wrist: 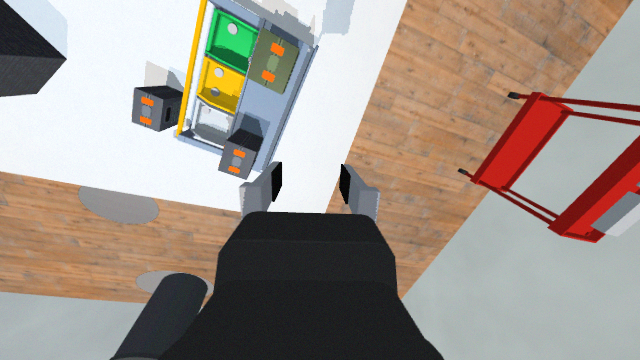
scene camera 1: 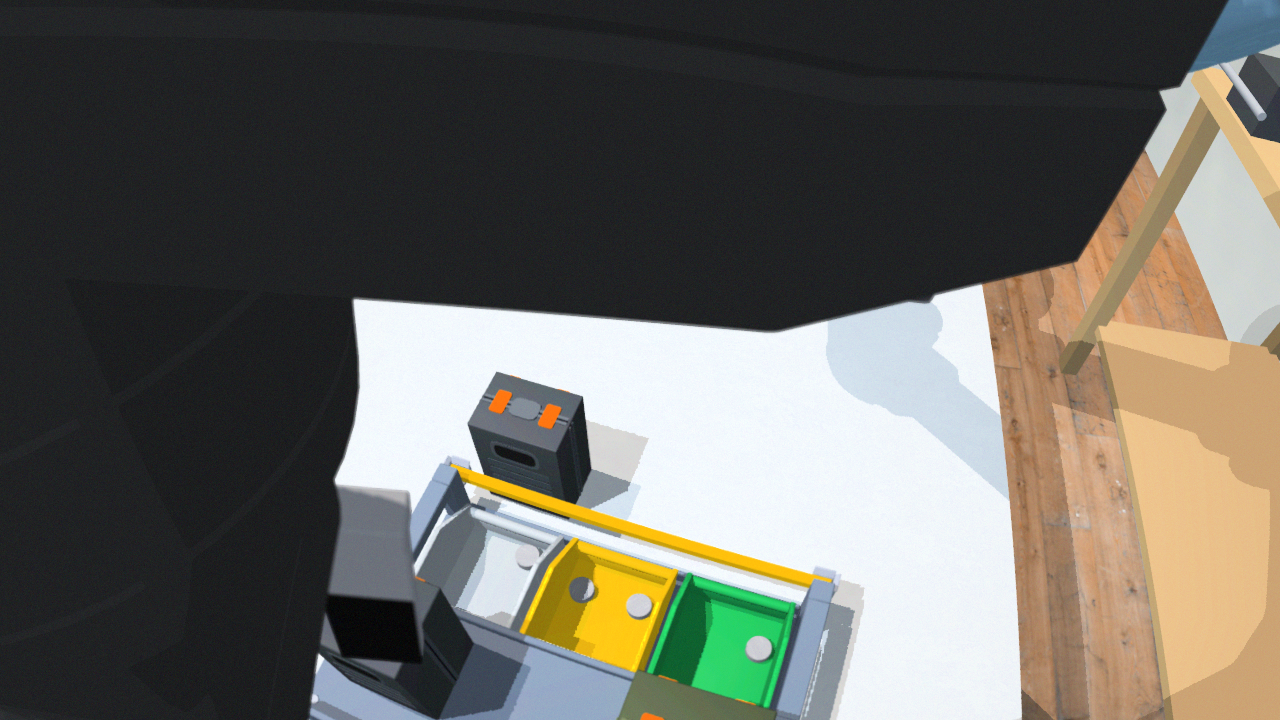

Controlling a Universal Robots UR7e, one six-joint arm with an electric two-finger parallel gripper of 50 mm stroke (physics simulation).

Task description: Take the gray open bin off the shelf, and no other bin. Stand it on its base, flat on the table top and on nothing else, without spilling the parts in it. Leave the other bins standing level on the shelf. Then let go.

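Places are measured from the arm's base along level axes (x ahead, y left, z up), in centimetres.
Where they show: gripper, between the fingertips: (wrist: 311,175).
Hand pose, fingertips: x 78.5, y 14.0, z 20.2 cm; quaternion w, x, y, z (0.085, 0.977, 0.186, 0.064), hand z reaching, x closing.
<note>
After its pixels a point has its place.
The gray open bin (scene camera 1: 474,577) {y -3.6, x 56.6, z -30.5 cm} (wrist: 212,122) {y -2.6, x 55.3, z -30.5 cm} stands at one end of the shelf (scene camera 1: 546,676) {y 8.6, x 65.6, z -21.2 cm} (wrist: 280,112) {y 10.7, x 74.1, z -21.2 cm}, with a round part visible in it. The yellow bin (scene camera 1: 613,631) {y 10.9, x 57.3, z -30.5 cm} (wrist: 232,90) {y 9.3, x 58.7, z -30.5 cm} stands beside it with two round parts, then the green bin (scene camera 1: 720,662) {y 21.2, x 57.2, z -30.5 cm} (wrist: 227,45) {y 20.0, x 54.6, z -30.5 cm} with one. All three look level. My gripper (wrist: 311,175) {y 14.0, x 78.5, z 20.2 cm} is open and empty, high above the table edge, off the shelf's corner on the gray bin's end. In the scene view one finger shows in front of that corner; the black arm hides the rest.
A yellow bar (scene camera 1: 644,528) {y 11.2, x 48.7, z -24.9 cm} (wrist: 192,65) {y 11.9, x 49.4, z -25.0 cm} runs along the bins' side. A dark case (scene camera 1: 443,644) {y 2.1, x 67.5, z -14.6 cm} (wrist: 240,155) {y -0.2, x 69.0, z -9.0 cm} and an olive case (scene camera 1: 707,702) {y 21.3, x 66.2, z -11.7 cm} (wrist: 275,60) {y 21.7, x 69.7, z -11.6 cm} stand on the shelf top. Another dark case (scene camera 1: 528,438) {y -0.3, x 46.6, z -18.4 cm} (wrist: 150,110) {y -1.3, x 44.7, z -18.3 cm} stands on the table (scene camera 1: 716,429) {y 13.8, x 31.8, z -31.4 cm} (wrist: 75,150) {y -29.4, x 16.4, z -31.4 cm}.
</note>
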